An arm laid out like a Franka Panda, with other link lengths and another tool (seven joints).
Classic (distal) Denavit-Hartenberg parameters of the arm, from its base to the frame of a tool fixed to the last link. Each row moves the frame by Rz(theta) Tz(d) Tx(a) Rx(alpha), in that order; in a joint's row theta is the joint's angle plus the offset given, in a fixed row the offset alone. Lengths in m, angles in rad.
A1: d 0.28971; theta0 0; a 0; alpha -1.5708
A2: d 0; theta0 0; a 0; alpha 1.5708
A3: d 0.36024; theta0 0; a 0.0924; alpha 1.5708
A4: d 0; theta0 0; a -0.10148; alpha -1.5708
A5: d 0.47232; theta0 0; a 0; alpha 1.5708
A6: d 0; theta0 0; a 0.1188; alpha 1.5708
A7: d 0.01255; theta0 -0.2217; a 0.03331; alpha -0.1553
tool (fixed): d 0.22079; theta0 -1.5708; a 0; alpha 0
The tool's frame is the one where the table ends.
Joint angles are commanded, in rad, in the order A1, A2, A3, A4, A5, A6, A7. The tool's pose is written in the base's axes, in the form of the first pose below.
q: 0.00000 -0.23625 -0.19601 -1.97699 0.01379 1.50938 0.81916
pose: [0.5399, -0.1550, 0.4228], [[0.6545, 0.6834, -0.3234], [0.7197, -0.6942, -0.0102], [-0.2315, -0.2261, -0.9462]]
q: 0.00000 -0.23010 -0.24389 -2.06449 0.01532 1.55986 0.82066
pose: [0.5236, -0.1763, 0.3731], [[0.6778, 0.6395, -0.3627], [0.6930, -0.7205, 0.0247], [-0.2455, -0.2681, -0.9316]]
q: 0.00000 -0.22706 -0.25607 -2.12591 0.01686 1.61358 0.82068
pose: [0.5176, -0.1797, 0.3411], [[0.6840, 0.6275, -0.3719], [0.6858, -0.7270, 0.0348], [-0.2485, -0.2789, -0.9276]]
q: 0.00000 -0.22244 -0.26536 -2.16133 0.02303 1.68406 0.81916
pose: [0.5229, -0.1842, 0.3233], [[0.7002, 0.6262, -0.3429], [0.6765, -0.7355, 0.0383], [-0.2282, -0.2588, -0.9386]]
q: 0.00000 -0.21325 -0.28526 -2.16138 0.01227 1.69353 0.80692
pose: [0.5219, -0.1975, 0.3184], [[0.7030, 0.6227, -0.3435], [0.6722, -0.7395, 0.0350], [-0.2322, -0.2556, -0.9385]]
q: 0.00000 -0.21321 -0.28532 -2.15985 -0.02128 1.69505 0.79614
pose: [0.5218, -0.2049, 0.3202], [[0.6867, 0.6386, -0.3474], [0.6811, -0.7322, 0.0005], [-0.2540, -0.2370, -0.9377]]
